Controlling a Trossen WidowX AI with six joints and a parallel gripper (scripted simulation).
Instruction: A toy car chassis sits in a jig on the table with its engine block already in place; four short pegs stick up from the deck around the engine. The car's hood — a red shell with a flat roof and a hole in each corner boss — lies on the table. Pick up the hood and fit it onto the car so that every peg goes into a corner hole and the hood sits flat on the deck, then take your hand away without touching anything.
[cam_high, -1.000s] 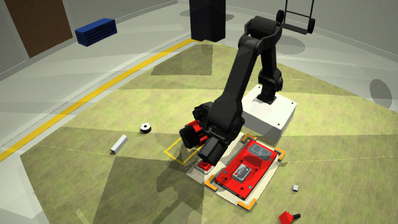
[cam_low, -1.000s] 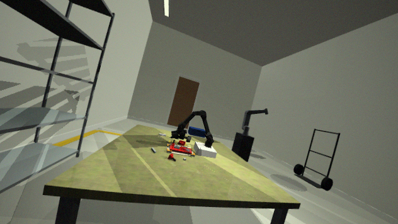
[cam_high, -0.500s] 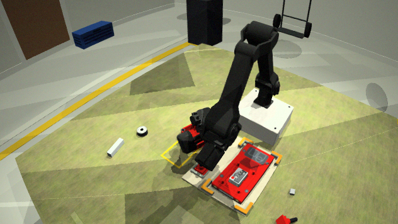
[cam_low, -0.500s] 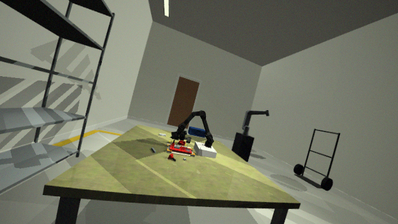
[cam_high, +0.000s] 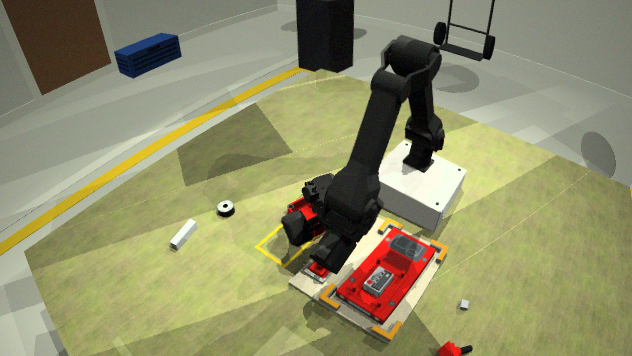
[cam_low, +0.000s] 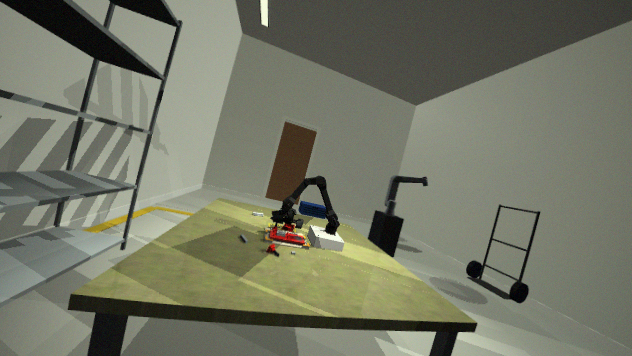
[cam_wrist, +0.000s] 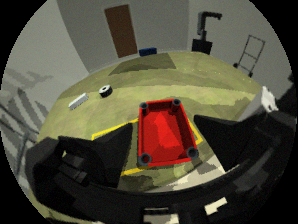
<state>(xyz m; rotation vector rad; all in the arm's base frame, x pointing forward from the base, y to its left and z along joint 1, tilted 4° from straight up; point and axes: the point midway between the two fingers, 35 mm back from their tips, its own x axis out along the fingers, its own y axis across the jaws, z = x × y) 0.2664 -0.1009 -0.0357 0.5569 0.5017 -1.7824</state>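
Now: gripper tip 110 mm to the right of the black post, 100 mm short of it and 10 mm below it. Also, from my gripper tip: white-grey engine block 230 mm to the left, 70 mm ahead; then black ring 160 mm to the right, 110 mm ahead, 20 mm below; then red hood 20 mm below.
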